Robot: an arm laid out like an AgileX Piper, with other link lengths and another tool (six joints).
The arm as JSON. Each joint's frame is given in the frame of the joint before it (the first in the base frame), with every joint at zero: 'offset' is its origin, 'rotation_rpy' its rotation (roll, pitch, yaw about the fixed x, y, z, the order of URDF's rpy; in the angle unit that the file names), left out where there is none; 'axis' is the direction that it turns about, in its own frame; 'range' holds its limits. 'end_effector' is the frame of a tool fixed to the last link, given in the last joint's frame.
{
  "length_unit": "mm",
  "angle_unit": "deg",
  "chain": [
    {
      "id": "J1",
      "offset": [
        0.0,
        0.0,
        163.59
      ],
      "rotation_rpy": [
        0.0,
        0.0,
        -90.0
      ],
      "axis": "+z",
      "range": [
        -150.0,
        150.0
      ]
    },
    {
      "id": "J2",
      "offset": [
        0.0,
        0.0,
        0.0
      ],
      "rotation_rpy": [
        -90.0,
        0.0,
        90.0
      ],
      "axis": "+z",
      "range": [
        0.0,
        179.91
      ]
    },
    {
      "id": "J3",
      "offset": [
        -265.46,
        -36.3,
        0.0
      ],
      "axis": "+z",
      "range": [
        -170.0,
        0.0
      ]
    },
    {
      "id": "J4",
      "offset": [
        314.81,
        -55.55,
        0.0
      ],
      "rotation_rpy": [
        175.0,
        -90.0,
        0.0
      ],
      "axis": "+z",
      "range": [
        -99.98,
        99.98
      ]
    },
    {
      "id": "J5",
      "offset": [
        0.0,
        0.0,
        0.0
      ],
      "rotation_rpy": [
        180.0,
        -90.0,
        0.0
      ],
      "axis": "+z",
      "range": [
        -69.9,
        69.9
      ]
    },
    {
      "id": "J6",
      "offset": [
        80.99,
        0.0,
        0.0
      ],
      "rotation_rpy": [
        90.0,
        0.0,
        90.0
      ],
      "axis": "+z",
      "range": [
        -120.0,
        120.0
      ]
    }
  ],
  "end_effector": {
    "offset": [
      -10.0,
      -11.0,
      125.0
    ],
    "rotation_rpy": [
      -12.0,
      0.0,
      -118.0
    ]
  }
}
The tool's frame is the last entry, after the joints.
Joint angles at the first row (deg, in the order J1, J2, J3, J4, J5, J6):
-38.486, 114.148, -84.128, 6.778, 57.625, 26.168
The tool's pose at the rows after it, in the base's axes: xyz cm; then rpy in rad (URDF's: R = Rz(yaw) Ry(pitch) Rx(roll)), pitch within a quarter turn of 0, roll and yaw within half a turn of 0:
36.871 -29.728 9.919 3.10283 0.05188 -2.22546
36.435 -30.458 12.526 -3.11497 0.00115 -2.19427
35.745 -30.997 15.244 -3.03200 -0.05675 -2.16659
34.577 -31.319 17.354 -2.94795 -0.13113 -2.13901
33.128 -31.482 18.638 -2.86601 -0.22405 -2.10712
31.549 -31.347 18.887 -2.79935 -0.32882 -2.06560
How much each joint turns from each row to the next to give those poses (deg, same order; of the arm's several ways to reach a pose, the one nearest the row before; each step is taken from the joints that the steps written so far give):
-0.001, -2.912, 0.345, -3.122, 0.234, -0.574
0.001, -4.002, 1.360, -2.806, -1.174, -0.733
-0.001, -5.181, 3.000, -2.971, -2.777, -0.764
0.000, -5.817, 5.008, -3.849, -4.395, -0.638
0.000, -5.963, 6.740, -5.088, -6.099, -0.324
0.000, -5.564, 7.991, -6.501, -7.143, 0.413

